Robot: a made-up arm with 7 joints. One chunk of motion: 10 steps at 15 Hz.
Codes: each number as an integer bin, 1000 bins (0 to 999) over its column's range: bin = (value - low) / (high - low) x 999, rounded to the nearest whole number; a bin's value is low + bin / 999 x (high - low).
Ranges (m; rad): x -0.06..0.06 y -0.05..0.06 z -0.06..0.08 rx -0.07..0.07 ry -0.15..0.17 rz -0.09..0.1
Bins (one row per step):
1: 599 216 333 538 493 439
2: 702 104 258 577 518 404
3: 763 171 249 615 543 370
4: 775 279 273 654 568 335
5: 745 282 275 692 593 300
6: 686 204 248 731 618 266
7: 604 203 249 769 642 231
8: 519 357 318 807 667 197
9: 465 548 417 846 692 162
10: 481 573 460 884 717 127
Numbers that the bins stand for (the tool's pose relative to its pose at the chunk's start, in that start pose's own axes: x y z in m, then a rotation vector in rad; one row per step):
1: 0.0120 -0.0262 -0.0133 0.0054 0.0079 -0.0065
2: 0.0243 -0.0385 -0.0238 0.0109 0.0159 -0.0132
3: 0.0317 -0.0312 -0.0251 0.0162 0.0239 -0.0196
4: 0.0331 -0.0193 -0.0217 0.0217 0.0319 -0.0263
5: 0.0295 -0.0189 -0.0215 0.0270 0.0399 -0.0329
6: 0.0224 -0.0275 -0.0252 0.0324 0.0480 -0.0394
7: 0.0126 -0.0276 -0.0251 0.0378 0.0556 -0.0461
8: 0.0023 -0.0107 -0.0154 0.0431 0.0637 -0.0525
9: -0.0041 0.0103 -0.0016 0.0486 0.0717 -0.0592
10: -0.0022 0.0131 0.0045 0.0539 0.0797 -0.0658

